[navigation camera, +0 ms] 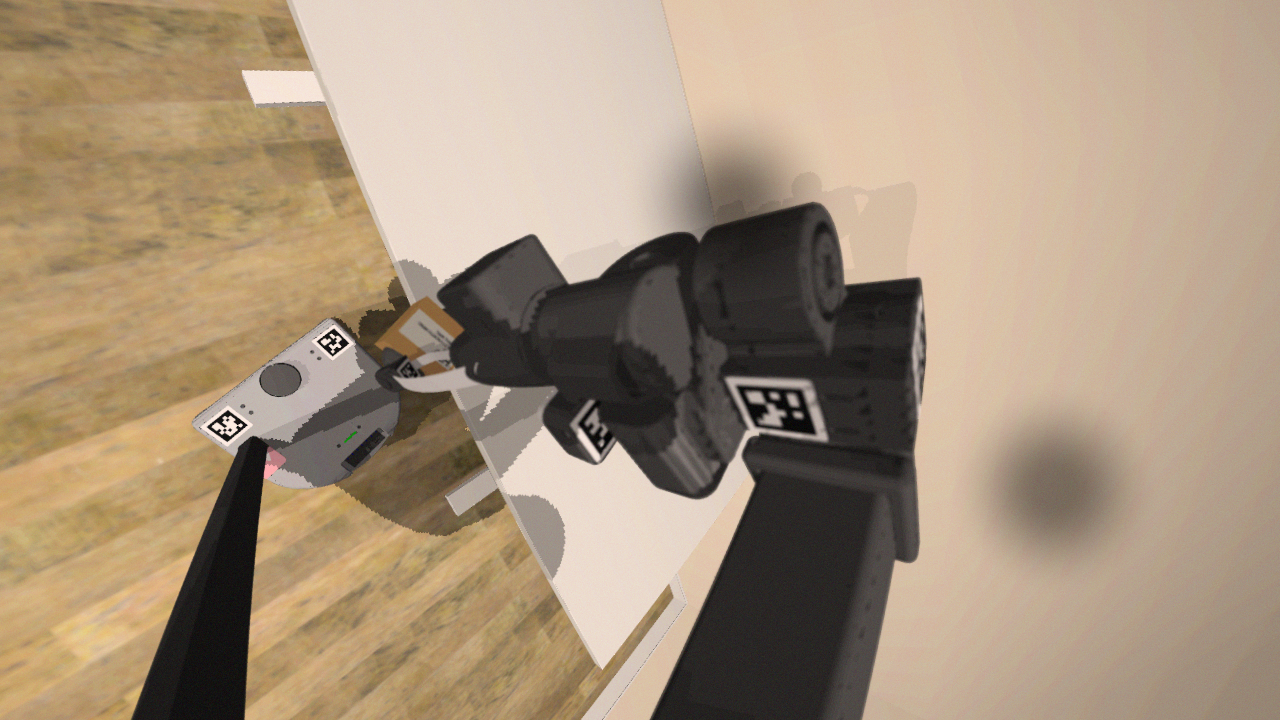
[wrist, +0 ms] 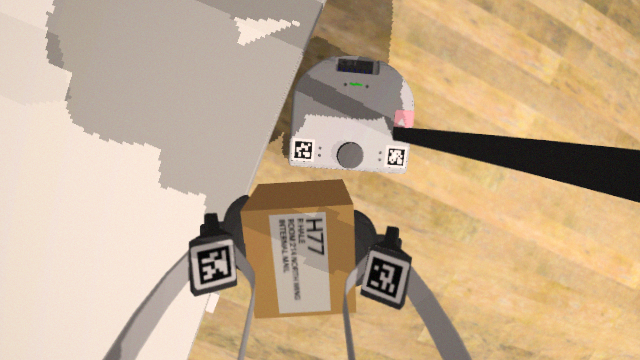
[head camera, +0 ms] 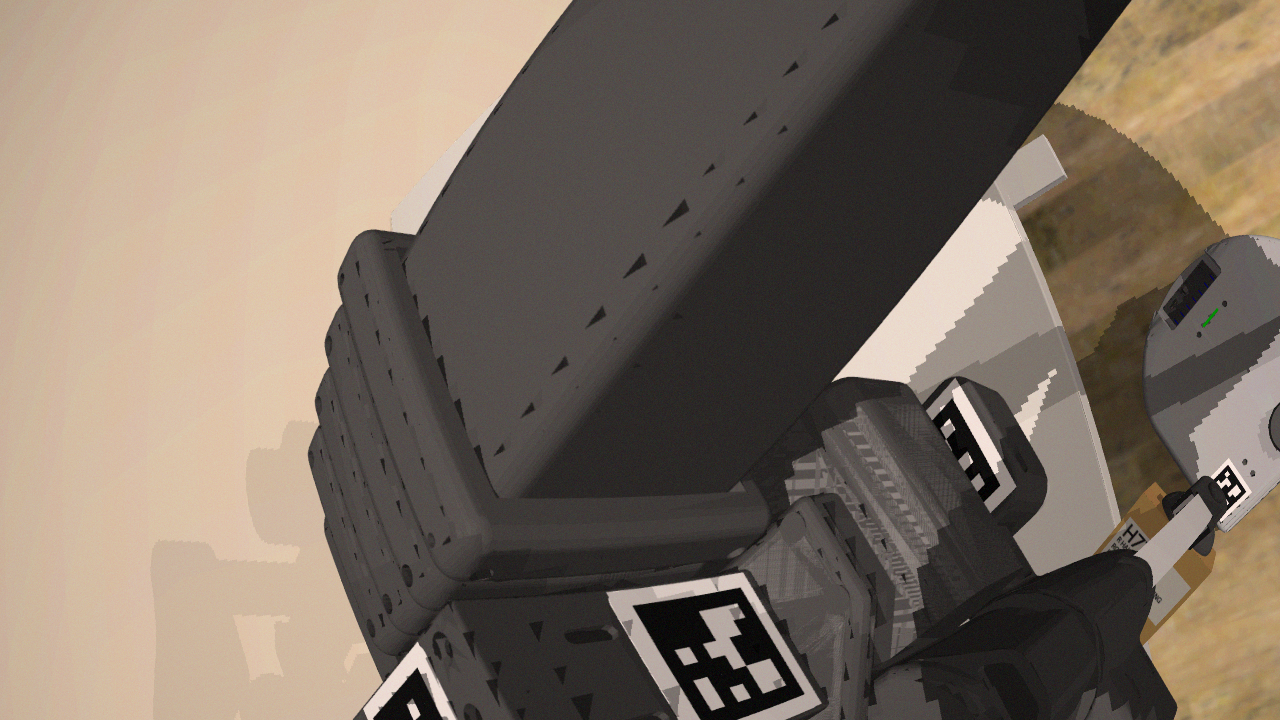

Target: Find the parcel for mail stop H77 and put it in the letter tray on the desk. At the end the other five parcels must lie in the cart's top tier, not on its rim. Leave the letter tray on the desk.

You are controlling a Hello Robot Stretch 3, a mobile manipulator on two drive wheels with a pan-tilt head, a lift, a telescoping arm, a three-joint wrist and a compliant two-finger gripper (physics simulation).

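Seen in the pictures: gripper, fingertip midpoint: (navigation camera: 424, 344); robot's base at its link origin: (navigation camera: 282, 377).
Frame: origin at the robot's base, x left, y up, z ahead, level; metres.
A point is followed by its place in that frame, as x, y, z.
Note:
The H77 parcel (head camera: 1129, 537) {-0.119, 0.905, -0.037} (navigation camera: 427, 327) {-0.125, 0.904, -0.007} (wrist: 300, 260) is a brown box with a white label reading H77, facing the wrist camera. My gripper (wrist: 301, 228) {-0.122, 0.865, -0.022} is shut on it, with a fingertip pad against each side. In the wrist view the parcel is held in front of the floor, close to the desk's long edge. The white desk (head camera: 939, 300) {-0.182, 0.721, -0.284} (navigation camera: 537, 116) {-0.528, 0.720, 0.123} (wrist: 100, 260) lies beside and partly beneath my wrist. In the head view my arm and wrist cover much of the desk. The letter tray, the cart and the other five parcels do not show in these views.
My grey base (head camera: 1221, 367) {-0.033, 0.160, -0.130} (navigation camera: 308, 407) {0.007, 0.160, -0.077} (wrist: 345, 105) stands on the wood floor near the desk's long edge. The black mast (navigation camera: 214, 573) {0.117, 0.826, -0.051} (wrist: 525, 162) rises from it. My dark arm (head camera: 680, 268) {-0.070, 1.221, -0.083} (navigation camera: 787, 573) {-0.073, 1.200, -0.082} reaches across the desk near the beige wall (head camera: 134, 268) {-0.723, 1.148, -0.845} (navigation camera: 1074, 223) {-0.874, 1.408, -0.410}.

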